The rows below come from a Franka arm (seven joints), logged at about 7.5 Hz.
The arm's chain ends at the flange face. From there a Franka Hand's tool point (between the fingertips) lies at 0.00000 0.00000 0.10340 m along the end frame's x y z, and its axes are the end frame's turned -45 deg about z.
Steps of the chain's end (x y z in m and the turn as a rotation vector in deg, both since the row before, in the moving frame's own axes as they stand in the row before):
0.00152 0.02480 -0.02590 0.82 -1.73 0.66
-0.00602 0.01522 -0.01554 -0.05 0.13 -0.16
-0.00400 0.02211 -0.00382 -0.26 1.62 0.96
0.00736 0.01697 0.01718 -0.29 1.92 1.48
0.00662 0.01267 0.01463 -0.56 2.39 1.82
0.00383 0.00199 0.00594 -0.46 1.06 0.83
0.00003 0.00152 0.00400 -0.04 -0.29 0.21
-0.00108 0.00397 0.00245 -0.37 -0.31 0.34
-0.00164 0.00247 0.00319 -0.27 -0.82 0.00
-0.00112 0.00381 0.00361 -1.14 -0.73 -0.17
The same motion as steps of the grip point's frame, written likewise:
-0.01760 0.01535 -0.02596 1.80 -0.64 0.66
-0.01492 0.00673 -0.01554 -0.13 0.06 -0.16
-0.01675 0.01522 -0.00386 -1.33 0.96 0.96
-0.00475 0.02005 0.01712 -1.56 1.15 1.48
-0.00200 0.01744 0.01454 -2.09 1.29 1.82
0.00205 0.00606 0.00592 -1.07 0.42 0.83
-0.00147 0.00078 0.00400 0.18 -0.23 0.21
-0.00444 0.00212 0.00245 -0.04 -0.48 0.34
-0.00430 -0.00011 0.00318 0.39 -0.77 0.00
-0.00587 0.00243 0.00358 -0.29 -1.32 -0.17

